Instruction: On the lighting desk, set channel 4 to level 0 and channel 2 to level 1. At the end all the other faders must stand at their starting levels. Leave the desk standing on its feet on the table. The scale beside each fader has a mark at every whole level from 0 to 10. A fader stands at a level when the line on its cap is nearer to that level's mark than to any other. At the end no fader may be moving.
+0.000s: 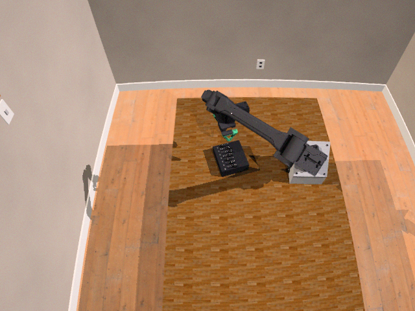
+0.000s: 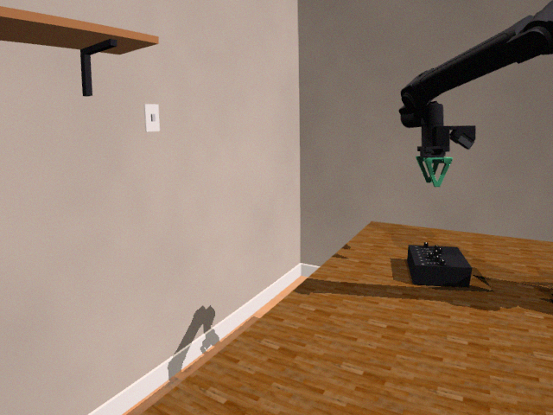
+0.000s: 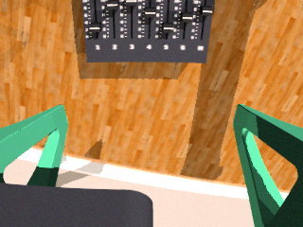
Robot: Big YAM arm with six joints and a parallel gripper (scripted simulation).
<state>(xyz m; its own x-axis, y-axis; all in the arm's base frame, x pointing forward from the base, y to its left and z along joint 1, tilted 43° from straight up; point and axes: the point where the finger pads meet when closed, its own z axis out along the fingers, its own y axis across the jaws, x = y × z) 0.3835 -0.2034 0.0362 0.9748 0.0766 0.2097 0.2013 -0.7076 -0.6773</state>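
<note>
The channel 2 fader cap is 19 cm below my hand, 4 cm to the right of it and 3 cm behind it. From my hand the other things lie so: channel 5 fader cap 19 cm below, 3 cm to the left, 1 cm behind; channel 3 cap 19 cm below, 3 cm behind, 2 cm to the right; channel 4 fader cap 19 cm below, 2 cm behind.
</note>
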